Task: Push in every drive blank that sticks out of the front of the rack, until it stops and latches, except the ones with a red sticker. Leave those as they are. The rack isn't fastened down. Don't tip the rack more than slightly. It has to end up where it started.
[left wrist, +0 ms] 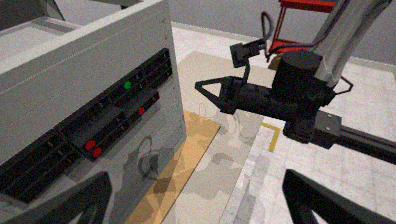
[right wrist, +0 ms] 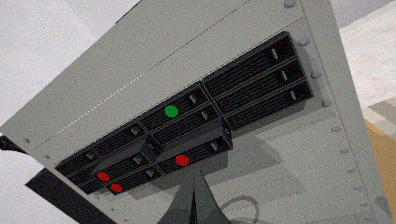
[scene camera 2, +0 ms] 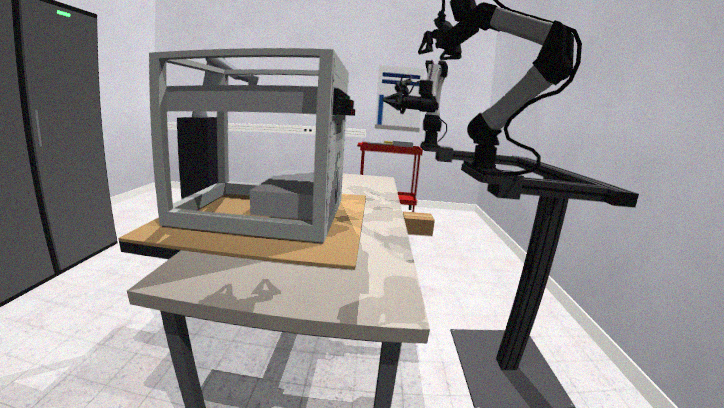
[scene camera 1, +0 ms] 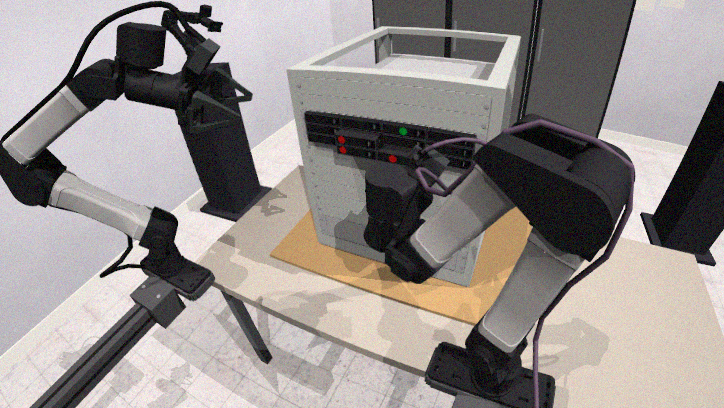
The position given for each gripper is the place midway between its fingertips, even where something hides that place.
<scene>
In view: the left gripper [scene camera 1: 246,107], the right gripper [right wrist: 194,178], a grey rack [scene camera 1: 407,93] and an orange board [scene camera 1: 503,242].
The grey rack also shows in the left wrist view [left wrist: 59,66], in the right wrist view [right wrist: 317,154] and in scene camera 2 [scene camera 2: 286,195]. The left gripper is seen too in the left wrist view [left wrist: 196,178] and in scene camera 2 [scene camera 2: 429,55]. The right gripper is seen too in the left wrist view [left wrist: 195,85].
</scene>
